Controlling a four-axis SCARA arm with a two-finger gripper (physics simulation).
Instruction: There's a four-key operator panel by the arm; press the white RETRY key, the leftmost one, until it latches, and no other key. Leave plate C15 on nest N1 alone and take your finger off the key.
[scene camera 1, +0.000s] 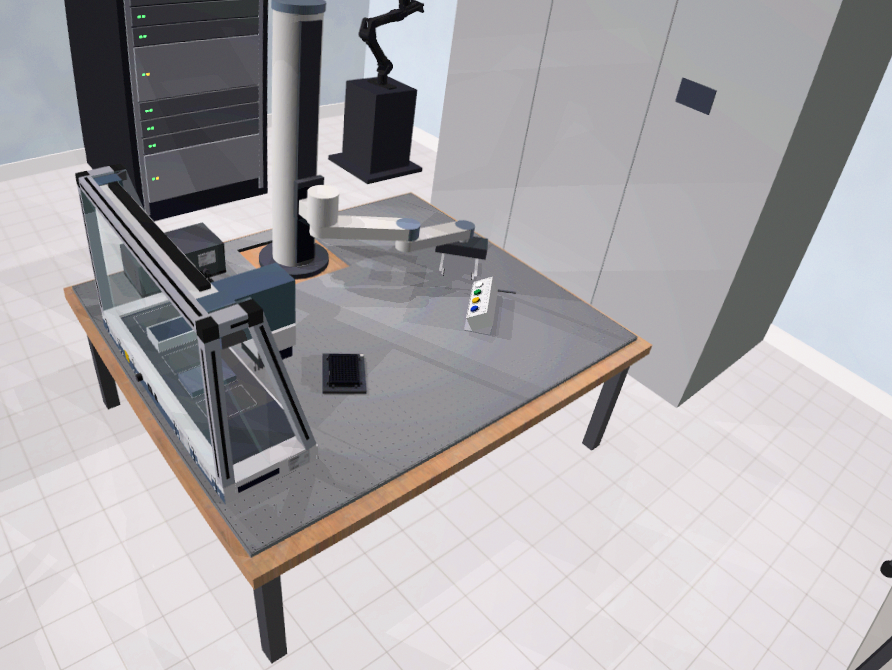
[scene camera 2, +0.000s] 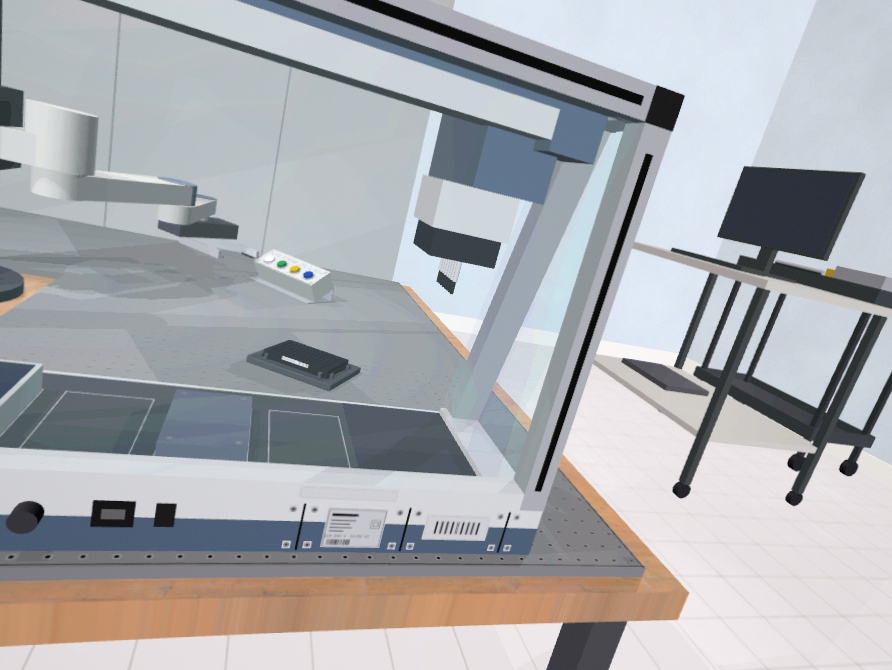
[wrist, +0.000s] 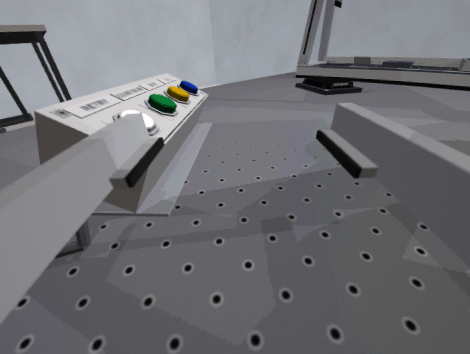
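Seen in the pictures: gripper, fingertip midpoint: (scene camera 1: 457, 276) (scene camera 2: 239, 254) (wrist: 239, 124); arm's base, link origin: (scene camera 1: 293, 260).
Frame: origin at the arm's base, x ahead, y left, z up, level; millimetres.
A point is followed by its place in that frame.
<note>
The white RETRY key (scene camera 1: 478, 284) @(z 79, x 547, y 382 mm) (scene camera 2: 269, 258) @(z 80, x 547, y 383 mm) (wrist: 139, 120) is at the near-arm end of the white sloped panel (scene camera 1: 480, 319) @(z 66, x 686, y 259 mm) (scene camera 2: 291, 282) (wrist: 60, 131) @(z 84, x 547, y 431 mm). The green, yellow and blue keys follow it in a row. My gripper (scene camera 1: 458, 274) @(z 80, x 472, y 354 mm) (wrist: 239, 124) @(z 80, x 472, y 354 mm) is open and empty beside that end. In the wrist view the left finger overlaps the lower part of the white key; whether it touches the key, and whether the key is latched, I cannot tell. The black plate C15 (scene camera 1: 343, 369) (scene camera 2: 306, 357) sits on the dark nest N1 (scene camera 1: 344, 390) (scene camera 2: 255, 358).
A framed, glass-fronted machine (scene camera 1: 210, 389) @(z 368, x 851, y -704 mm) (scene camera 2: 582, 310) @(z 302, x 819, y -705 mm) stands along one table side, with a blue and white head (scene camera 1: 252, 292) @(z 501, x 773, y -562 mm) (scene camera 2: 479, 162) hanging inside. A grey box (scene camera 1: 198, 246) @(z 128, x -57, y -333 mm) stands behind it. The arm's column (scene camera 1: 284, 144) @(z 465, x 40, y -63 mm) rises at the back, and a tall grey cabinet (scene camera 1: 576, 144) stands beyond the table edge.
</note>
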